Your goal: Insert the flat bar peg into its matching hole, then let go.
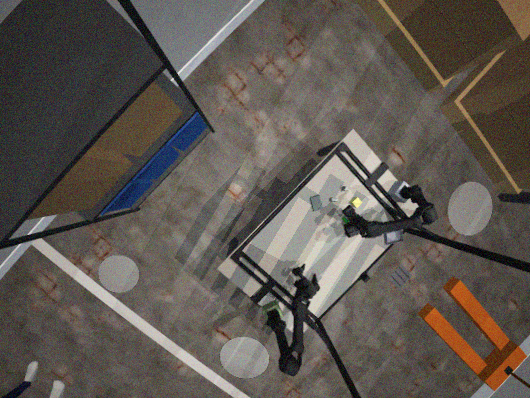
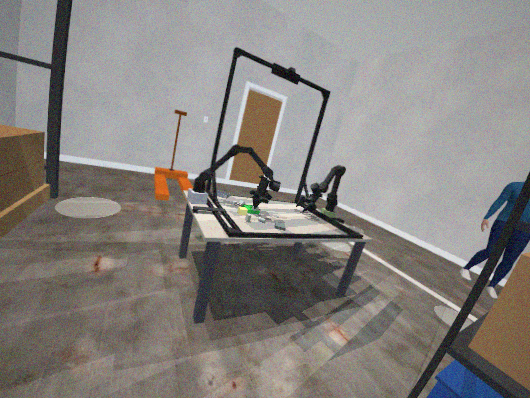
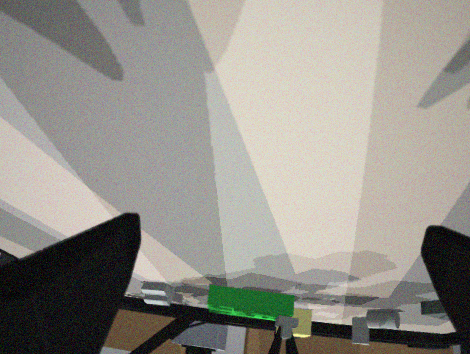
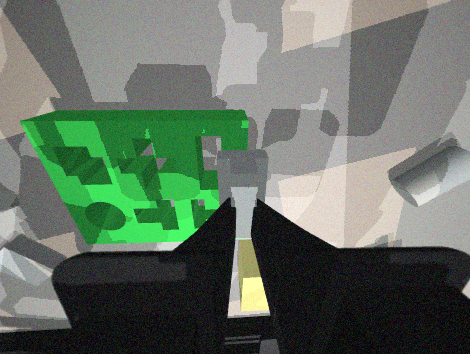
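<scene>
The green board (image 4: pixel 174 182) (image 1: pixel 345 220) (image 2: pixel 250 208) (image 3: pixel 251 302) with several shaped holes lies flat on the table (image 1: pixel 287 233) (image 2: pixel 212 229). My right gripper (image 4: pixel 241 205) (image 1: pixel 349 219) (image 2: pixel 256 204) is shut on the grey flat bar peg (image 4: pixel 242 168). It holds the peg upright at the board's right edge, close beside the long slot hole (image 4: pixel 210 151). I cannot tell whether the peg's tip touches the board. My left gripper (image 1: pixel 299 272) (image 2: pixel 305 205) is open and empty at the far end of the table.
A yellow block (image 1: pixel 356 202) (image 2: pixel 242 211) (image 3: pixel 302 321) (image 4: pixel 252 295) lies beside the board. Loose grey pegs (image 1: pixel 315 202) (image 2: pixel 279 224) lie nearby, and a grey cylinder (image 3: pixel 382 319). A black frame (image 2: pixel 303 234) borders the table.
</scene>
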